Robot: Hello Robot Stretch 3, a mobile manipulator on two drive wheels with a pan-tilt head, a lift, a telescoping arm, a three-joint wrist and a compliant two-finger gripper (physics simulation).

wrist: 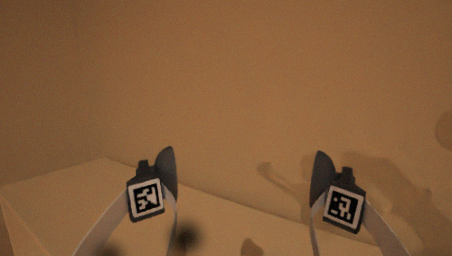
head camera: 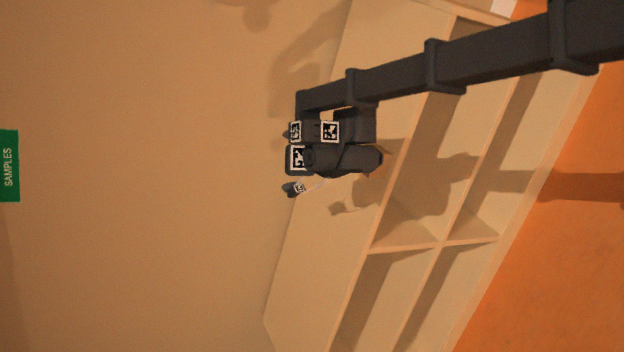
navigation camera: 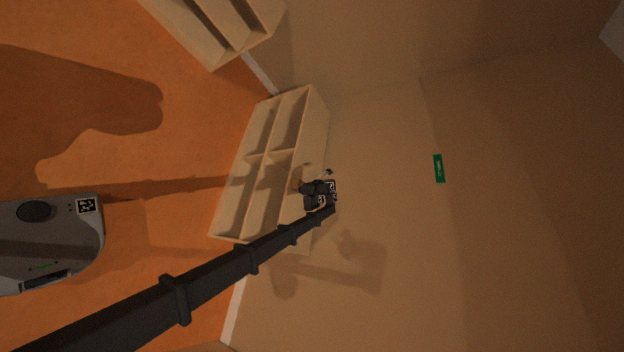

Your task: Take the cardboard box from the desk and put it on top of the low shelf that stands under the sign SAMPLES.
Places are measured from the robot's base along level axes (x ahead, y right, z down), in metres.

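Pixels of known places: gripper, fingertip midpoint: (wrist: 242, 168); robot's base, origin of the base link: (navigation camera: 34, 210).
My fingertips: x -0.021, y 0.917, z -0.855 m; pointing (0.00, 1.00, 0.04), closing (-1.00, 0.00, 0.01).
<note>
Ahead of a thing's pixels: the offset from my fingertips to its top centre. Level surfaces: height alone.
The cardboard box @[dx -0.013, dy +0.010, dz +0.195 m] (head camera: 386, 162) (navigation camera: 296, 184) is on top of the low shelf @[dz +0.245 m] (head camera: 310, 250) (navigation camera: 318, 117) (wrist: 95, 185), near its front edge. The wrist hides much of the box in the head view, and the box cannot be made out in the wrist view. My gripper (head camera: 288, 162) (navigation camera: 332, 184) (wrist: 242, 168) is open and empty. It hangs above the shelf top, higher than the box and apart from it, with its fingertips towards the wall. The green sign SAMPLES @[dx +0.018, dy +0.414, dz -0.571 m] (head camera: 9, 166) (navigation camera: 439, 168) is on the wall above the shelf.
My extended arm (head camera: 495, 47) (navigation camera: 215, 275) reaches over the shelf from the room side. A second shelf unit (navigation camera: 212, 62) stands to one side of the low shelf. My base (navigation camera: 50, 235) is on the orange floor in front. The wall rises directly behind the shelf.
</note>
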